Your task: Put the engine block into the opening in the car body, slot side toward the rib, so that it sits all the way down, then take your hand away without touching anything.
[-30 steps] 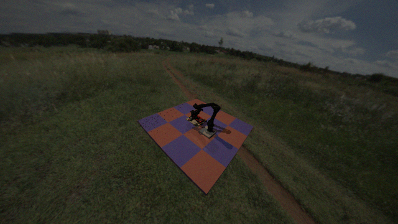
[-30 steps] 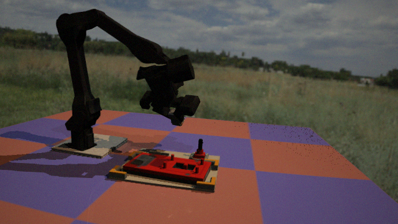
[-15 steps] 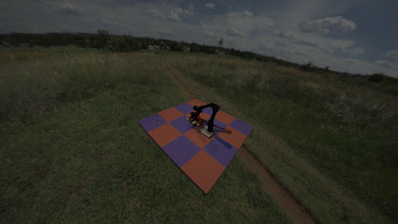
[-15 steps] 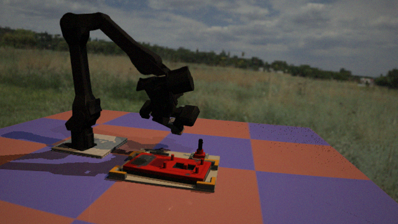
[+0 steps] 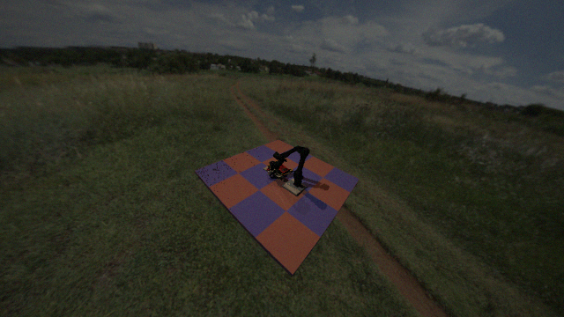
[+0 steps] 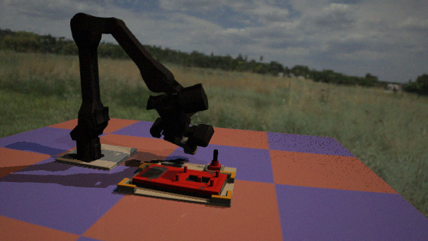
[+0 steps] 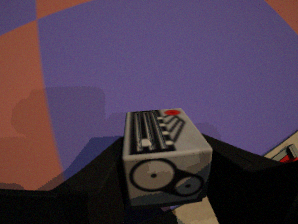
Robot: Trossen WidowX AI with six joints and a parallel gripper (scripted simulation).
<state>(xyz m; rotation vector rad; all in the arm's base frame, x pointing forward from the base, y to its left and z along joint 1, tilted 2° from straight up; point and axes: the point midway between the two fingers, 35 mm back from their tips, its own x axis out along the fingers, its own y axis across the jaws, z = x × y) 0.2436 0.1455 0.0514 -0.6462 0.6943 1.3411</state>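
The black lever post lies 100 mm ahead of my gripper tip and 50 mm to the right of it. Round my gripper tip: engine block: 10 mm behind, 10 mm to the right, 10 mm above; then tan fixture plate: 60 mm ahead, 160 mm to the right, 30 mm below.
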